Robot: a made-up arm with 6 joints.
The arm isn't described. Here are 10 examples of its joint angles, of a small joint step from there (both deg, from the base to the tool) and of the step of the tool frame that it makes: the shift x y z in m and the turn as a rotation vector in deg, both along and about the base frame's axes.
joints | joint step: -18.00 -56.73 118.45 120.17 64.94 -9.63 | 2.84 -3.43 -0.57 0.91 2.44 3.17
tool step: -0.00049 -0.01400 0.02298 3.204 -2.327 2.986
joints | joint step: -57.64 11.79 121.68 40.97 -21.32 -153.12 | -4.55 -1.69 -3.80 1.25 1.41 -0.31
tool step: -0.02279 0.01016 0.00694 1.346 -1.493 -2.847
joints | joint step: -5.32 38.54 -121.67 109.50 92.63 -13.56 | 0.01 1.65 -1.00 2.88 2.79 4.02
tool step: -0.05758 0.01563 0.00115 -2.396 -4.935 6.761
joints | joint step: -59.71 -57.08 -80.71 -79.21 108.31 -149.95 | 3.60 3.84 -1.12 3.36 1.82 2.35
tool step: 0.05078 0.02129 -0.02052 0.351 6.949 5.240
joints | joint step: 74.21 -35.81 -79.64 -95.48 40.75 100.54 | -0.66 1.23 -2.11 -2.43 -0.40 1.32
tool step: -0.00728 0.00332 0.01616 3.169 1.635 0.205
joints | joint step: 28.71 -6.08 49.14 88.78 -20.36 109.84 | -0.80 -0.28 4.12 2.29 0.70 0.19
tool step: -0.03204 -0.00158 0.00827 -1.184 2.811 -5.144
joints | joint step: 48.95 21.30 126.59 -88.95 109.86 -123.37 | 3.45 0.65 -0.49 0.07 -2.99 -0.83
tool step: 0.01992 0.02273 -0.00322 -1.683 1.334 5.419
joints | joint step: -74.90 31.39 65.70 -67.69 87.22 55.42 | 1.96 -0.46 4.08 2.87 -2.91 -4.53
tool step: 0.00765 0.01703 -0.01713 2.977 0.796 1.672
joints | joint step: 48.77 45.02 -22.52 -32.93 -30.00 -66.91 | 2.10 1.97 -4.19 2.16 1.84 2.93
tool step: -0.04517 0.02362 -0.00366 -0.253 0.324 6.244
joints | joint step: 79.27 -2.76 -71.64 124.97 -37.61 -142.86 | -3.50 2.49 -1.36 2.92 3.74 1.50
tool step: 0.02458 -0.01577 0.02037 3.841 -5.707 -0.309
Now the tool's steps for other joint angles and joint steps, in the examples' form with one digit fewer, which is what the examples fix.
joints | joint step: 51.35 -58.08 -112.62 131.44 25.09 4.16 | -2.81 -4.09 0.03 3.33 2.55 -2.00
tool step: 0.0244 -0.0742 0.0091 -4.37 -2.91 -6.29
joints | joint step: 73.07 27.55 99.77 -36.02 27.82 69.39 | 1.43 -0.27 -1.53 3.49 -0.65 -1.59
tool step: 0.0185 0.0216 -0.0118 0.08 4.50 4.18
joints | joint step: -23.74 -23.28 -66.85 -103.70 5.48 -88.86 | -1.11 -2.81 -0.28 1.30 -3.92 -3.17
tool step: -0.0181 -0.0139 -0.0080 -4.31 -0.53 -3.90
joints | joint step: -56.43 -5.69 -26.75 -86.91 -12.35 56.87 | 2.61 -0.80 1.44 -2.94 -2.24 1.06
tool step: 0.0053 0.0100 -0.0129 -1.86 -3.59 1.90
